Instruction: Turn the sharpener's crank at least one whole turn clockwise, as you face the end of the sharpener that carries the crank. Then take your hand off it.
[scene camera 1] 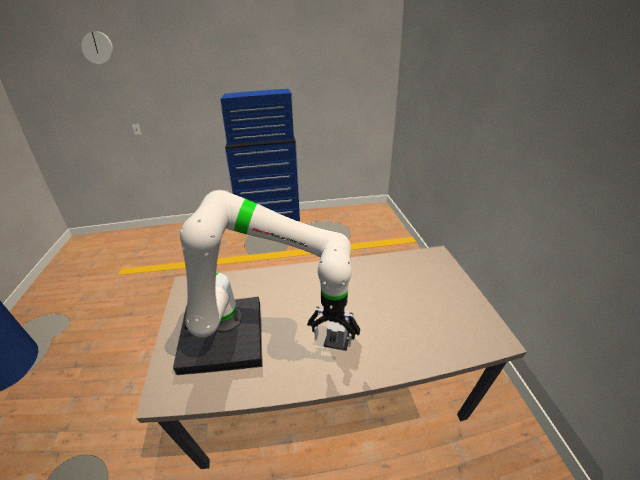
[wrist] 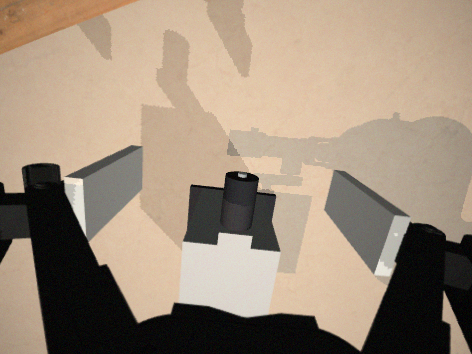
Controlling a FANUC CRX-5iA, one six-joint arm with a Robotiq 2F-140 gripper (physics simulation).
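Places are measured from the arm's base along level axes (x ahead, y left, z up), in centimetres.
Pixels of known places: gripper, fingertip midpoint: (scene camera 1: pixel 333 340) (wrist: pixel 237 179); arm's base, link origin: (scene camera 1: pixel 226 319).
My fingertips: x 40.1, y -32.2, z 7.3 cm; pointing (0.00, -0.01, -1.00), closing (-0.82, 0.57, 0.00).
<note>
For each thing: its top centre in the pictures, then the offset to it from my fingertips. "spot": a spot on its surface instead. Level surfaces: height alone.
- sharpener, surface spot: (wrist: pixel 227 275) spot: dx +4.3, dy +6.6, dz -0.1 cm
- black cylindrical handle, surface spot: (wrist: pixel 239 205) spot: dx +0.4, dy +1.1, dz +1.8 cm
- table, surface height: dz -12.9 cm
The sharpener (scene camera 1: pixel 337 340) (wrist: pixel 227 275) stands on the table, with a white body and a dark end face. Its crank has a black cylindrical handle (wrist: pixel 239 205) that sticks out from that end, above a short white arm at the body's top edge in the wrist view. In the scene view the crank is too small to make out clearly. My gripper (scene camera 1: pixel 334 336) (wrist: pixel 237 179) is wide open and points down over the sharpener. Its two grey finger pads stand to the left and right of the handle, with a gap on each side. The gripper's own body hides the near part of the sharpener in the wrist view.
The table (scene camera 1: pixel 429 320) (wrist: pixel 310 65) carries the arm's black base plate (scene camera 1: pixel 237 351) on the left. The table's front edge (scene camera 1: pixel 330 398) runs beyond the sharpener's crank end. A blue drawer cabinet (scene camera 1: pixel 263 170) stands by the back wall. Shadows of the arm and sharpener fall on the table.
</note>
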